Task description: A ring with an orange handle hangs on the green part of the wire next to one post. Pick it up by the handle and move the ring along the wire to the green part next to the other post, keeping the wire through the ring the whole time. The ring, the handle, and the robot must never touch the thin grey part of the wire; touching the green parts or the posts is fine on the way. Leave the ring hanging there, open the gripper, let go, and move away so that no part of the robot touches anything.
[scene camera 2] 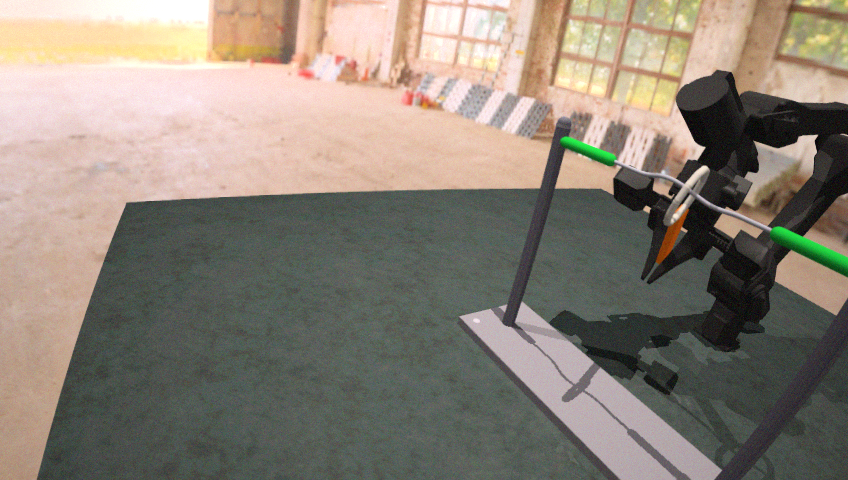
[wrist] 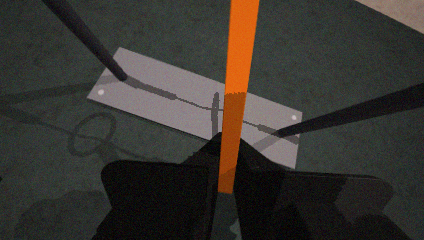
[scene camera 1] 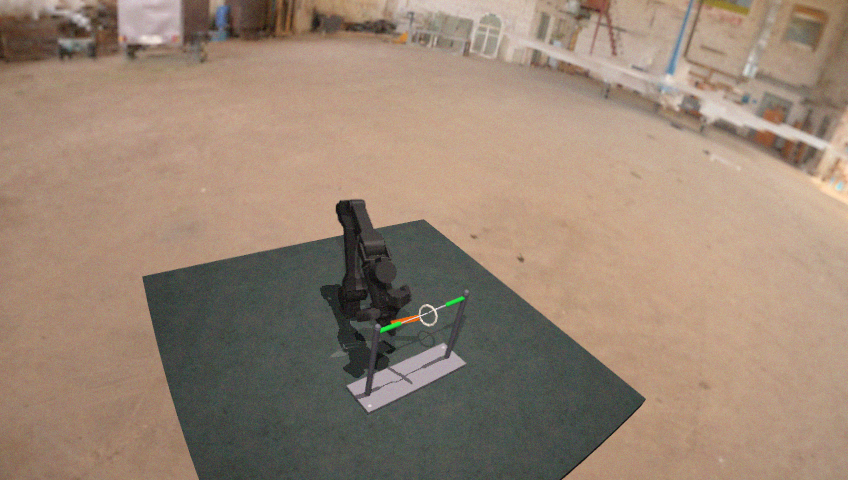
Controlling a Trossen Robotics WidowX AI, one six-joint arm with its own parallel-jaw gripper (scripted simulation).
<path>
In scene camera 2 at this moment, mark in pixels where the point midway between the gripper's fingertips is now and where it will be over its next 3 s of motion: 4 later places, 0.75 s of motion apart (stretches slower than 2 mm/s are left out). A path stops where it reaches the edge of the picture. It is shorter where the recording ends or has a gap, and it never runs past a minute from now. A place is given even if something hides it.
My gripper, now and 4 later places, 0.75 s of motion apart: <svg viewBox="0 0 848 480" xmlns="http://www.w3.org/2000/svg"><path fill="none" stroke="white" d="M645 280L670 316L696 350L711 361L729 375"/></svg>
</path>
